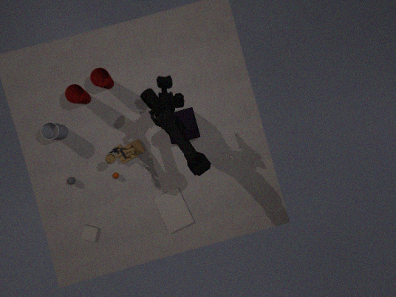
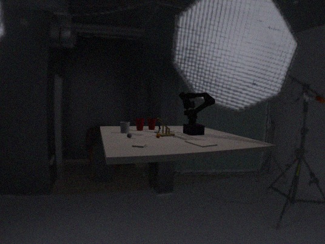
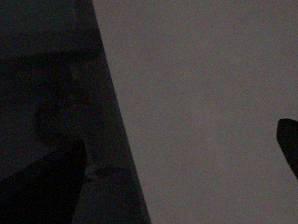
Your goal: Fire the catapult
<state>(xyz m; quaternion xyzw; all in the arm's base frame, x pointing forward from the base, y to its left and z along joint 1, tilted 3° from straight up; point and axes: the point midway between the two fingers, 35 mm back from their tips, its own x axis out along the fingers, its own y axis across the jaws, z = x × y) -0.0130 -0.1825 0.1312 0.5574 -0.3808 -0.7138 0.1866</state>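
My gripper tip is now 34 cm short of the wooden catapult, 25 cm to the right of it and 13 cm above it. From my gripper tip the other things lie so: orange ball: 41 cm ahead, 37 cm to the left, 19 cm below; then white mug: 65 cm ahead, 18 cm below, 7 cm to the left; then flat white slab: 62 cm to the left, 20 cm below, 15 cm ahead.
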